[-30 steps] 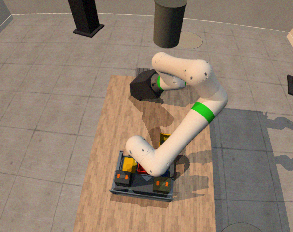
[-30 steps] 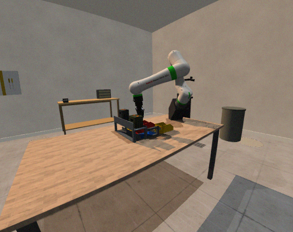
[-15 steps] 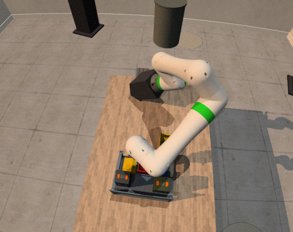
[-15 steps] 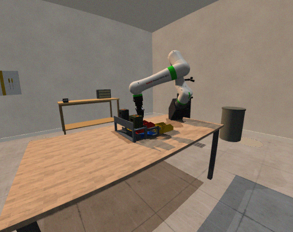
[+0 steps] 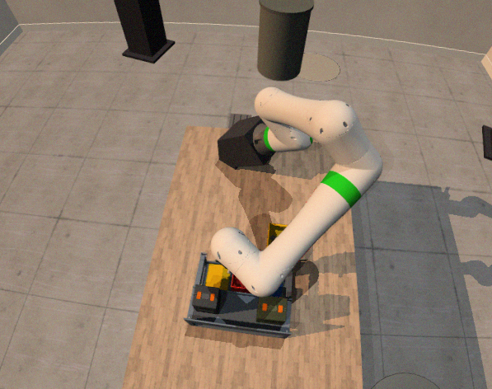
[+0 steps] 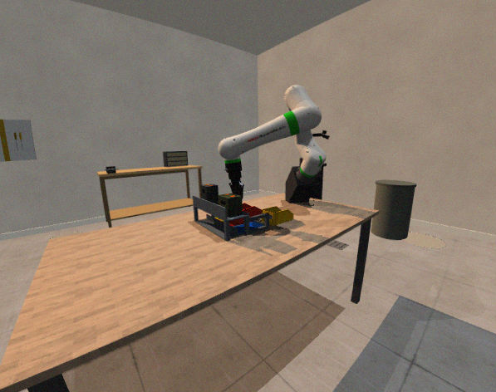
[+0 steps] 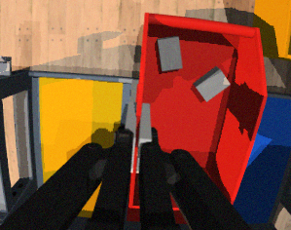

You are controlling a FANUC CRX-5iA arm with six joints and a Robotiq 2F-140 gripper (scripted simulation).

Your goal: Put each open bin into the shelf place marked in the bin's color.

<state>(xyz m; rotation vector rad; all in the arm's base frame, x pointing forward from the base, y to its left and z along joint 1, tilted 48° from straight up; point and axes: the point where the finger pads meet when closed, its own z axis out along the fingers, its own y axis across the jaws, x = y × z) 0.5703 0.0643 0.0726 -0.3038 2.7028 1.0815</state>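
Right now the red bin is 20 mm behind my hand, 40 mm to the left of it and 40 mm below it. The rest, counted from my hand: blue-marked place: 20 mm ahead, 170 mm to the left, 90 mm below; red mark: 50 mm ahead, 60 mm to the left, 90 mm below; yellow mark: 80 mm ahead, 50 mm to the right, 90 mm below.
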